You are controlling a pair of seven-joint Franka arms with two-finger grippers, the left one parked.
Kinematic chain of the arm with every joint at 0, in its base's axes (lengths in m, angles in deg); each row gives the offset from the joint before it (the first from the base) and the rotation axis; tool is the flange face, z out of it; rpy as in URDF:
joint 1: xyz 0 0 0.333 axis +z
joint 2: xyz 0 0 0 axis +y
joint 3: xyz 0 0 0.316 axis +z
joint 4: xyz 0.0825 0 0 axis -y
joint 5: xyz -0.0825 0 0.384 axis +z
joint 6: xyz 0 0 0 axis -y
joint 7: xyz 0.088 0 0 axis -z
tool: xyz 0 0 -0.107 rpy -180 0 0
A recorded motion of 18 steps. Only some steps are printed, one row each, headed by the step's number.
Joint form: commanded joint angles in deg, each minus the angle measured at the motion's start. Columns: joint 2, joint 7, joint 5, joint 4, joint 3, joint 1, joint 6.
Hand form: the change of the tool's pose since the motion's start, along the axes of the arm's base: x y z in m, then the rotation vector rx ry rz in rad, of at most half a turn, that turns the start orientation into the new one. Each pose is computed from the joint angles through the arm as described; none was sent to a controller.
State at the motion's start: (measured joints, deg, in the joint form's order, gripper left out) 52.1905 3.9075 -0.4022 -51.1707 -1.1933 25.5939 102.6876
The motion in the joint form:
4: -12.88 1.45 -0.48 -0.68 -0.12 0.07 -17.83
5: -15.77 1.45 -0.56 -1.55 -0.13 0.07 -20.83
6: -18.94 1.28 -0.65 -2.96 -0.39 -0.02 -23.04
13: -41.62 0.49 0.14 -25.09 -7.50 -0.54 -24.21
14: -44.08 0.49 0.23 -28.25 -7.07 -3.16 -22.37
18: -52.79 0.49 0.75 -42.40 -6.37 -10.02 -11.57
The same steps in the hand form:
4: -0.0485 -0.0246 0.1389 -0.0483 0.0851 -0.0329
5: -0.0618 -0.0313 0.1642 -0.0561 0.1003 -0.0348
6: -0.0743 -0.0413 0.1891 -0.0617 0.1064 -0.0389
13: -0.1450 -0.1532 0.2694 -0.0557 0.1199 -0.1597
14: -0.1469 -0.1795 0.2716 -0.0384 0.1060 -0.1979
18: -0.1615 -0.2503 0.2574 0.0235 0.0286 -0.3047

